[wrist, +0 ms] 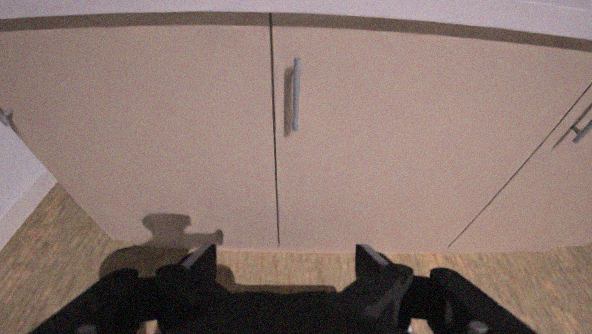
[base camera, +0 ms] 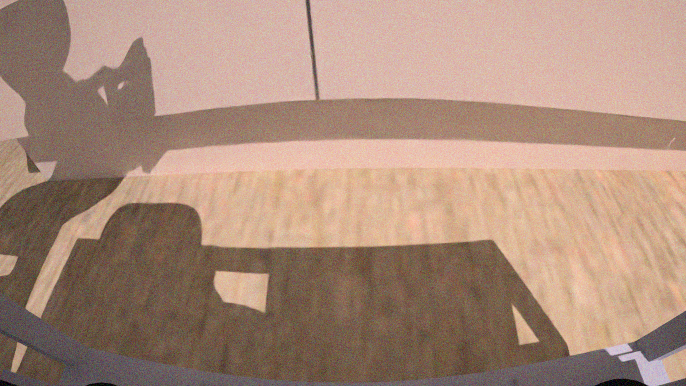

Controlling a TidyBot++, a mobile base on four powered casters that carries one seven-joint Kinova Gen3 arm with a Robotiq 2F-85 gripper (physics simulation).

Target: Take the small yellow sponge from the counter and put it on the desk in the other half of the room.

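Places are measured from the arm's base along level axes (x back, y right, z up), in centimetres.
Pixels of known places: gripper, between the fingertips: [wrist: 286, 260].
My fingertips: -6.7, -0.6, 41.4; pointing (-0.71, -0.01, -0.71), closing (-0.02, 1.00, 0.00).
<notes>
Behind a point stands the place of what it marks, as x, y, z.
My gripper [wrist: 286, 260] {-6.7, -0.6, 41.4} is open, with nothing between its fingers. In the wrist view it faces the cabinet fronts below the counter, with the floor showing past the fingertips. The counter [wrist: 350, 9] {-39.0, 7.4, 48.2} shows as a pale strip of its front edge along the top of the wrist view. The small yellow sponge does not show in either view. The desk does not show in either view.
Pale cabinet doors [wrist: 175, 125] {-41.7, -24.1, 25.9} [base camera: 450, 50] {-41.2, 9.4, -18.4} stand across the front of the base, with a bar handle [wrist: 297, 95] {-38.2, 0.5, 35.0} near a door seam. Wooden floor [base camera: 375, 205] {-40.3, 2.0, -39.7} [wrist: 65, 220] {-58.6, -103.1, -39.7} lies before them. Shadows of the arm and base fall on floor and doors. A white wall [wrist: 17, 175] {-70.5, -124.7, -23.1} is at the left.
</notes>
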